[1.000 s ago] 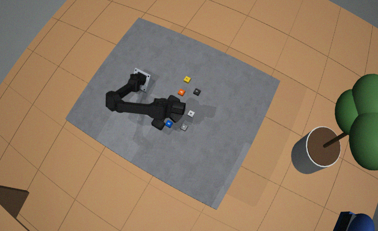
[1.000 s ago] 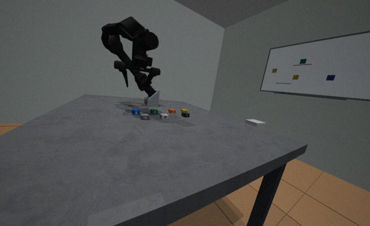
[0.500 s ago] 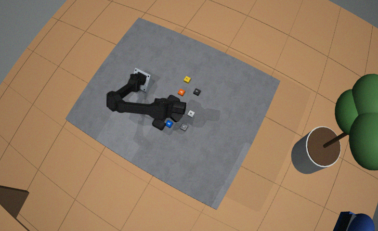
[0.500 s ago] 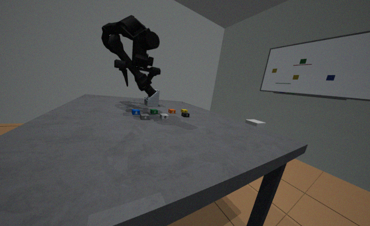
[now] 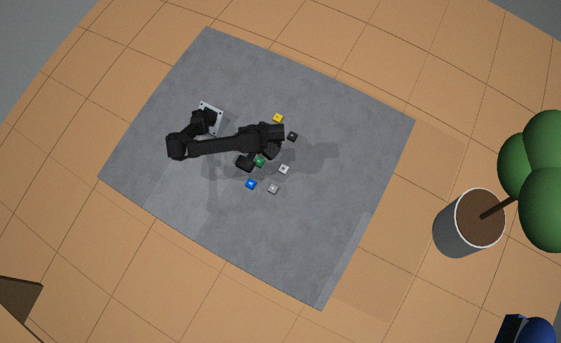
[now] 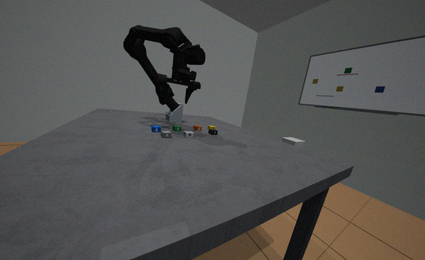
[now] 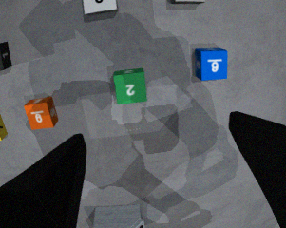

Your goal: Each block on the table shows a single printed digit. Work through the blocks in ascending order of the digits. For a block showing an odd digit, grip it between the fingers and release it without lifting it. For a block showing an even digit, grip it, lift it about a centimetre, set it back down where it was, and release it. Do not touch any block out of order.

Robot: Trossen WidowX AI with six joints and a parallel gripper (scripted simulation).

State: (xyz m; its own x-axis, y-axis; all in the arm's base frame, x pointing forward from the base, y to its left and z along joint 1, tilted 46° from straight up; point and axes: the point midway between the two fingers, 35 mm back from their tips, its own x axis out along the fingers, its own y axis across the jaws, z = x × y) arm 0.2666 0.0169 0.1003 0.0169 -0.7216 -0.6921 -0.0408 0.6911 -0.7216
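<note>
My gripper tip is now 120 mm above the white block marked 0, 90 mm short of it and 40 mm to the right of it. Round my gripper tip: green block marked 2 (120 mm below, 10 mm to the left, 10 mm behind); grey block marked 4 (120 mm below, 90 mm ahead, 50 mm to the right); blue block (120 mm below, 80 mm to the right, 10 mm ahead).
</note>
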